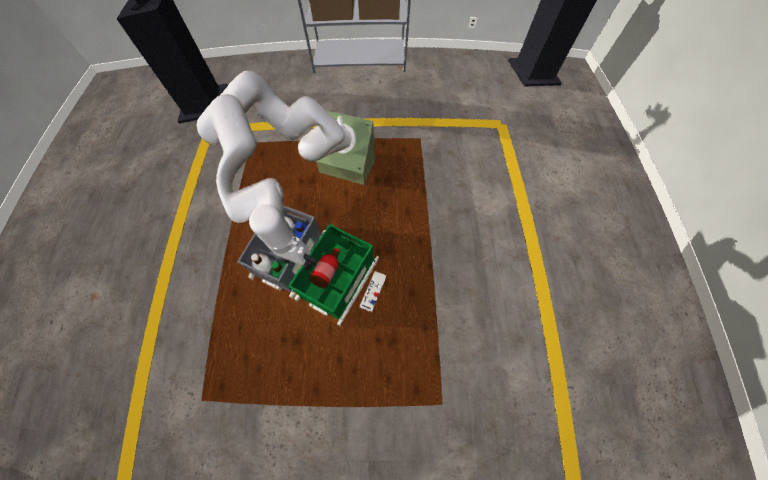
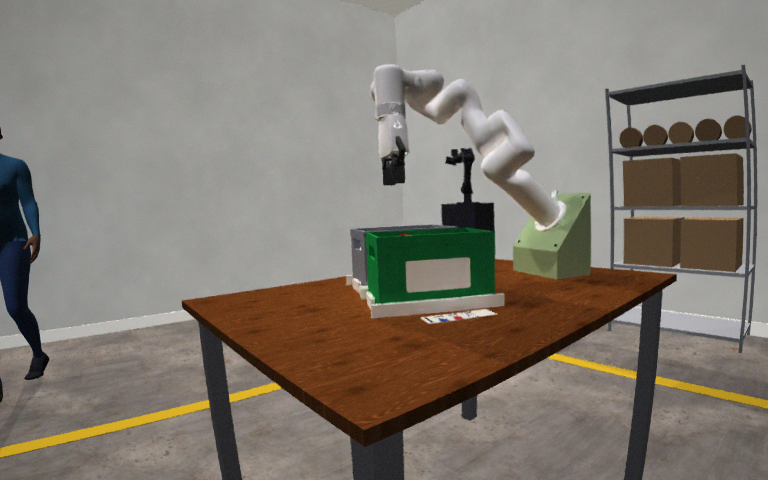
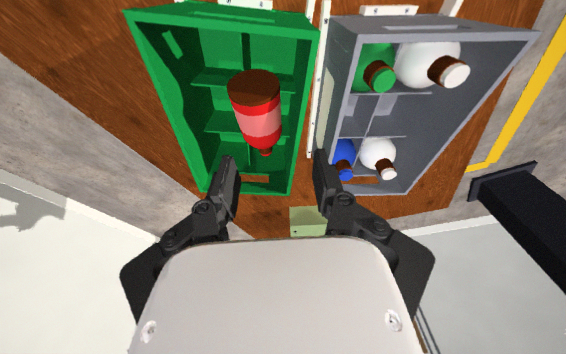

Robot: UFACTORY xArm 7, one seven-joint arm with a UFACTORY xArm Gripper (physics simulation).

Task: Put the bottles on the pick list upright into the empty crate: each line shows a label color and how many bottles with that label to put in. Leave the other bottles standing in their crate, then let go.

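Frame: origin at the arm's base, x ahead, y left, z up, level; metres.
Where they show: gripper, fingertip midpoint: (image 1: 299,262) (image 2: 393,184) (image 3: 275,165); arm's base, link origin: (image 2: 551,217).
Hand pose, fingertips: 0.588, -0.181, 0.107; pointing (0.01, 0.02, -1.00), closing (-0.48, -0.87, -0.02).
Things, the pixels of their top centre, and the offset from my fingertips, as dx, dy, dz. Level surfaces: height alone.
- red bottle, top centre: (image 3: 258,144) (image 1: 325,260) -0.042, +0.063, -0.120
- grey crate, top centre: (image 3: 390,144) (image 2: 401,227) (image 1: 276,239) -0.155, -0.113, -0.119
- green bottle, top centre: (image 3: 384,82) (image 1: 274,264) -0.059, -0.124, -0.131
- blue bottle, top centre: (image 3: 346,176) (image 1: 298,224) -0.206, -0.028, -0.131
- large white bottle, top centre: (image 3: 457,77) (image 1: 254,257) -0.101, -0.201, -0.131
- pick list, top centre: (image 2: 459,315) (image 1: 373,290) +0.050, +0.217, -0.293
- wooden table, surface height: dz -0.294
A red bottle (image 1: 323,270) (image 3: 258,120) lies tipped across the dividers of the green crate (image 2: 390,271) (image 3: 304,100), its brown base toward the crate's front end. The grey crate (image 2: 358,260) (image 3: 435,112) beside it holds a green bottle (image 1: 277,267) (image 3: 381,79), a blue bottle (image 1: 300,228) (image 3: 344,152), a large white bottle (image 1: 260,262) (image 3: 417,65) and a smaller white one (image 3: 376,152), all standing. My gripper (image 1: 310,261) (image 2: 393,182) (image 3: 275,165) is open and empty, high above the crates. The pick list (image 1: 372,291) (image 2: 458,316) shows a blue and a red mark; its numbers are too small to read.
White rails (image 2: 436,304) (image 3: 319,80) edge the crates on the wooden table (image 1: 322,362) (image 2: 317,350). The green robot base (image 1: 345,164) (image 2: 552,260) stands at the table's far end. A shelf rack (image 2: 608,169), a black pedestal (image 2: 467,215) and a person (image 2: 16,198) are beyond the table.
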